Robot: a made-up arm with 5 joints.
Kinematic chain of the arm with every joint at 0, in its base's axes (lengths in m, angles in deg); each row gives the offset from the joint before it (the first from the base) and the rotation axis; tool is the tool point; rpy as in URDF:
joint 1: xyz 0.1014 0 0.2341 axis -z
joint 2: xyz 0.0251 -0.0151 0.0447 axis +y
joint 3: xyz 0.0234 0 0.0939 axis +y
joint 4: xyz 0.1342 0 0.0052 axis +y
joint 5: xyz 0.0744 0.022 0 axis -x
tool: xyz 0 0 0 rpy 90 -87.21 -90
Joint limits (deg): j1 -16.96..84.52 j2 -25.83..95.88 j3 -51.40..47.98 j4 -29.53..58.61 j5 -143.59..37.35
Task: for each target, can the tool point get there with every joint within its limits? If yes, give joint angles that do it. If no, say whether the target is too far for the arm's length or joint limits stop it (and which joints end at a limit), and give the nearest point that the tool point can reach.
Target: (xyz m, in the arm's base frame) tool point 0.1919 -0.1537 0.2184
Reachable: yes | joints 61.74 3.75 34.93 39.22 -40.79
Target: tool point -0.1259 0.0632 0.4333
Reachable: no: joint limits stop it (at a limit: joint 1, joint 2, joint 3, joint 4) | nearest point 0.1074 0.0090 0.5768 | short by 0.279 m
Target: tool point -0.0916 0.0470 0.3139
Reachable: no: joint limits stop it (at a limit: joint 2, joint 3, joint 4) | nearest point 0.0447 0.0138 0.1910 | short by 0.187 m
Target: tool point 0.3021 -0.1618 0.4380
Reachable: yes | joints 40.40 8.85 -21.38 -16.30 -88.24
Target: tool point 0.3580 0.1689 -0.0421
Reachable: no: too far | nearest point 0.3157 0.0726 0.0685 | short by 0.153 m
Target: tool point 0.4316 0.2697 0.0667
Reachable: no: too far | nearest point 0.3732 0.0901 0.1288 | short by 0.199 m
